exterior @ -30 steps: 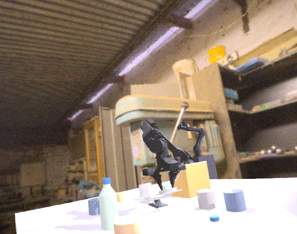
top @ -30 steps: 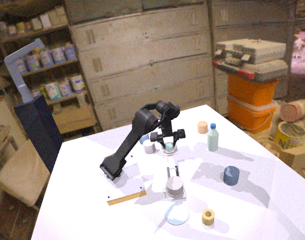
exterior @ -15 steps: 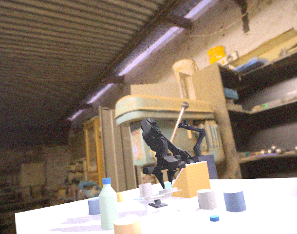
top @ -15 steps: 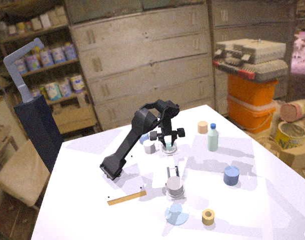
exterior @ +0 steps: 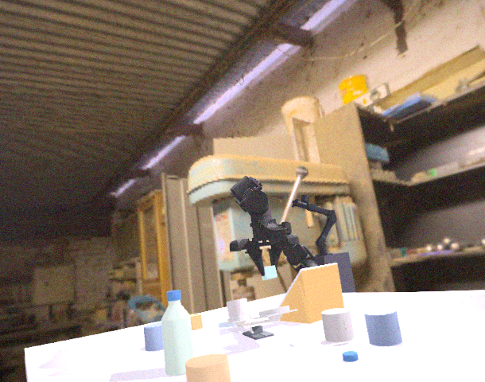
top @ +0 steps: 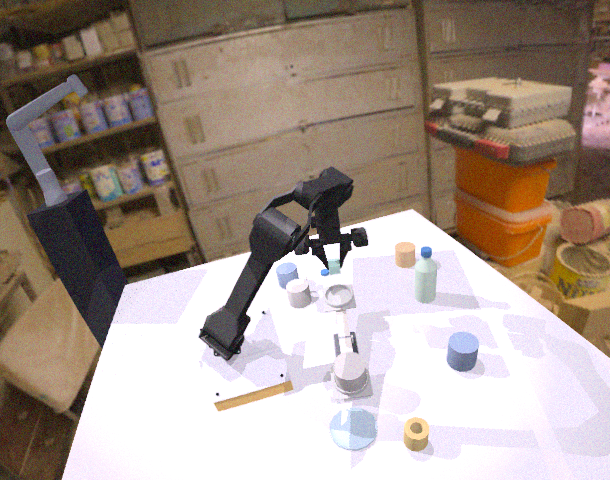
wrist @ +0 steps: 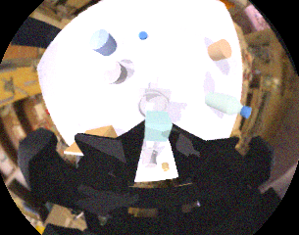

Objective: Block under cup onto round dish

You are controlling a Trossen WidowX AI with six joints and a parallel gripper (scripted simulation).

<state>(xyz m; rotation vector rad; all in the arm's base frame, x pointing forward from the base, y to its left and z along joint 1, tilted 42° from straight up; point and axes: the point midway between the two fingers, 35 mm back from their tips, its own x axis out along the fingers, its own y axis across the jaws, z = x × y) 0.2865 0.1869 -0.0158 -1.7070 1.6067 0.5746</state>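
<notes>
Now: gripper tip 360 mm to the left of the round pale blue dish, 170 mm above it and 50 mm past it. Round my gripper tip: pale green bottle: 260 mm ahead, 60 mm below; then blue cap: 240 mm to the left, 170 mm below, 10 mm behind; then pale green block: 10 mm above.
</notes>
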